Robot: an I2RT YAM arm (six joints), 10 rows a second.
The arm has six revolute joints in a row. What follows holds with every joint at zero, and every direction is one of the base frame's.
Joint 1 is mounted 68.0 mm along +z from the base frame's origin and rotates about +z.
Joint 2 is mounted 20.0 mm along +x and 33.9 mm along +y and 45.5 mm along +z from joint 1 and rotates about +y.
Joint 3 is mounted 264.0 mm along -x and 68.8 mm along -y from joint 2 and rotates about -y.
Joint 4 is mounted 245.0 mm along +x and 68.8 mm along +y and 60.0 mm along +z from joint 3 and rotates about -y.
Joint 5 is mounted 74.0 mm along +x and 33.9 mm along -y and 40.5 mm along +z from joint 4 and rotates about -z.
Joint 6 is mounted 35.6 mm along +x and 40.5 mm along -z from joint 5 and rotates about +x.
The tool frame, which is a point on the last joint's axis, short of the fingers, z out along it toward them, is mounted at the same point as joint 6; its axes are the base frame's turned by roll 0.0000, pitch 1.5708 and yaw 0.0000 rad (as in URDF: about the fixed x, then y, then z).
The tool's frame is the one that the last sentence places.
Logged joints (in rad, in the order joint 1, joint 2, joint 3, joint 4, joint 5, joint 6), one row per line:
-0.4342, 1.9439, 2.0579, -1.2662, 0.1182, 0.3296
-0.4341, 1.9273, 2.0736, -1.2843, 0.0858, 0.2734
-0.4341, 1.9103, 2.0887, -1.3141, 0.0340, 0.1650
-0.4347, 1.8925, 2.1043, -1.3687, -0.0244, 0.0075
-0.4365, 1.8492, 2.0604, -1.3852, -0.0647, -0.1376
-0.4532, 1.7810, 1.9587, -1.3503, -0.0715, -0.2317
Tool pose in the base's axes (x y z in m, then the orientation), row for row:
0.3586, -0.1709, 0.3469, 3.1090, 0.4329, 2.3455
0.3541, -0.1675, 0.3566, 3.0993, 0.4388, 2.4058
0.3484, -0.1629, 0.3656, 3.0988, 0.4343, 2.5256
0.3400, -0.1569, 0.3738, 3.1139, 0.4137, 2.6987
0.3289, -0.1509, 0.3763, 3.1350, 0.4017, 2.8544
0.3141, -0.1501, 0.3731, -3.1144, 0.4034, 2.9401
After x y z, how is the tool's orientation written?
As angles about the fixed x, y, z axes (roll, pitch, yaw), in radians.
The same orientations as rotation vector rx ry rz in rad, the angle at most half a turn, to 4 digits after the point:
1.0468, 2.5146, -0.1912
0.9636, 2.5356, -0.1640
0.8100, 2.5885, -0.1261
0.5920, 2.6657, -0.0890
0.3906, 2.7143, -0.0709
0.2833, 2.7268, -0.0935

